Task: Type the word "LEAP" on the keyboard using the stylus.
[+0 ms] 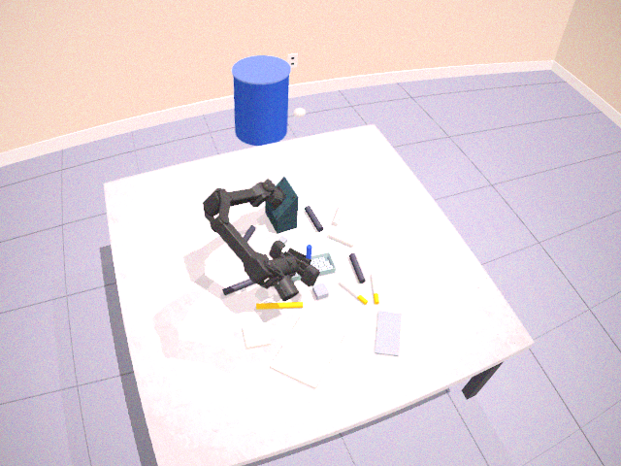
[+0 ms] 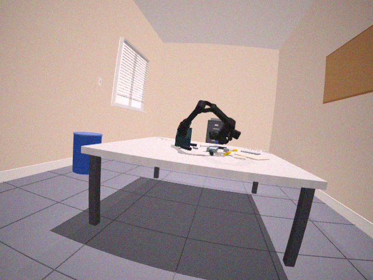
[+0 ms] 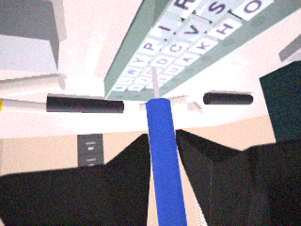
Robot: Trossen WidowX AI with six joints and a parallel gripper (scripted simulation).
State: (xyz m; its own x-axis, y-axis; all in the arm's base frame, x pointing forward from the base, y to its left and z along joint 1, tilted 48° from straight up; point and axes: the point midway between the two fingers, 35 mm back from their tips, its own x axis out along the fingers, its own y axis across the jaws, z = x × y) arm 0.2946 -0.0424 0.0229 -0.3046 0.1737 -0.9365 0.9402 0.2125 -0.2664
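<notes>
Now: gripper tip 9 cm short of the grey cube and 7 cm above it. From my gripper tip the other things lie so: blue stylus (1 cm below); grey slab (33 cm ahead, 13 cm to the left, 8 cm below).
</notes>
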